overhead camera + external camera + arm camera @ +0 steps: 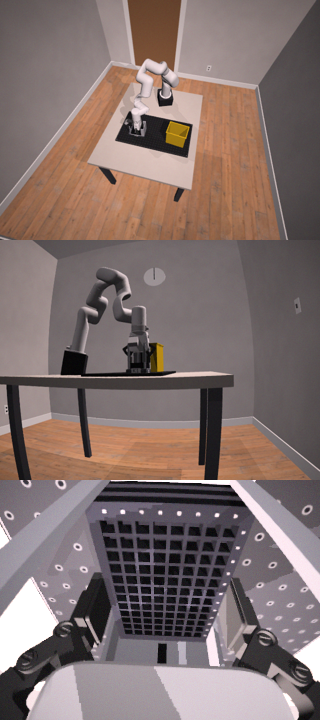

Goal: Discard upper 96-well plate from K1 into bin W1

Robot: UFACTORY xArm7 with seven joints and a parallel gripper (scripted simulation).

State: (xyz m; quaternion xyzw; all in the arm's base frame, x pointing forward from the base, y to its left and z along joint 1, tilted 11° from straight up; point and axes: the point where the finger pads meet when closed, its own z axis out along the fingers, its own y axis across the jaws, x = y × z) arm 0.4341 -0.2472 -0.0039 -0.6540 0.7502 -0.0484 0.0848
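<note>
Now: hand 10 mm above the black 96-well plate. Also, from my hand: rack label K1: 10 mm behind, 90 mm to the right, 40 mm below; yellow bin W1: 60 mm ahead, 370 mm to the left, 40 mm above.
</note>
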